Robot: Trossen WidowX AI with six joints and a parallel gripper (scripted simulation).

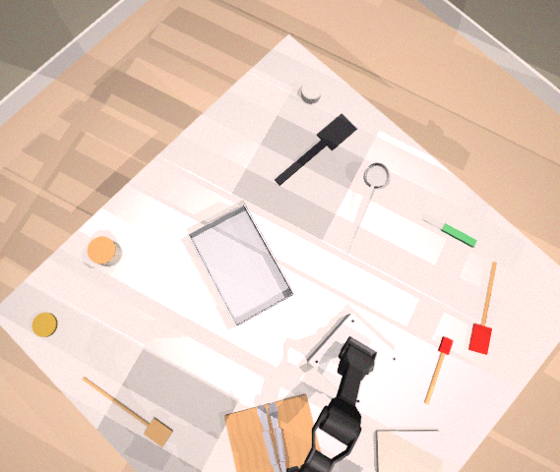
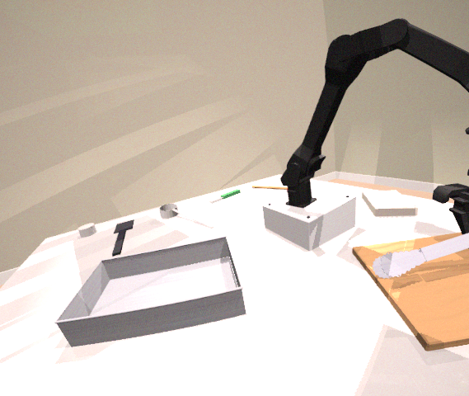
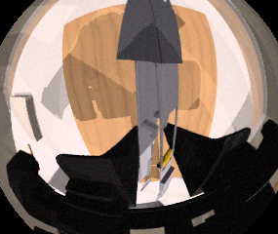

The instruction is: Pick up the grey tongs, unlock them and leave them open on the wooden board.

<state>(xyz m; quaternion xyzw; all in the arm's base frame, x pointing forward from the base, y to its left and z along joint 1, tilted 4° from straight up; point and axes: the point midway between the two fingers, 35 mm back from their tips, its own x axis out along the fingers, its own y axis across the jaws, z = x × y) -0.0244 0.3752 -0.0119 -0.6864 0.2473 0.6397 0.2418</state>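
Now: the wooden board 40 mm below my gripper tip. Also, from my gripper tip: pale block 270 mm behind, 250 mm to the right, 30 mm below; then green-handled tool 860 mm to the right, 40 mm below, 10 mm behind; then grey roasting tin 430 mm ahead, 390 mm to the right, 20 mm below.
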